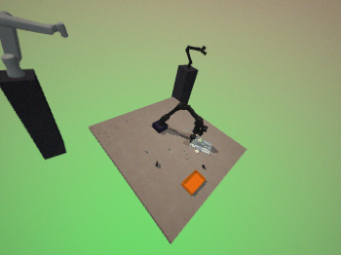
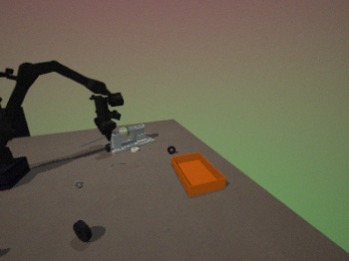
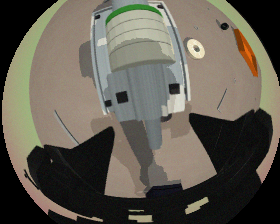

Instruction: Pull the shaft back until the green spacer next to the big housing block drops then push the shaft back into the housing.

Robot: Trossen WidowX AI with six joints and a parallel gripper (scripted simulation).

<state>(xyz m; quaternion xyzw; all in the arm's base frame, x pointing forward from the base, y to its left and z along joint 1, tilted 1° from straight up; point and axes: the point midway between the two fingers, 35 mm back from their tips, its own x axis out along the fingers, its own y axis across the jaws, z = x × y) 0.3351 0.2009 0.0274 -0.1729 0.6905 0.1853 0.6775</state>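
Right now my gripper tip is 60 mm short of the grey shaft, 30 mm to the right of it and 20 mm below it. Also, from my gripper tip: pale spacer: 140 mm ahead, 60 mm below, 40 mm to the right; green spacer: 90 mm ahead, 50 mm to the left, 20 mm above; orange tray: 370 mm ahead, 310 mm to the right, 50 mm below.
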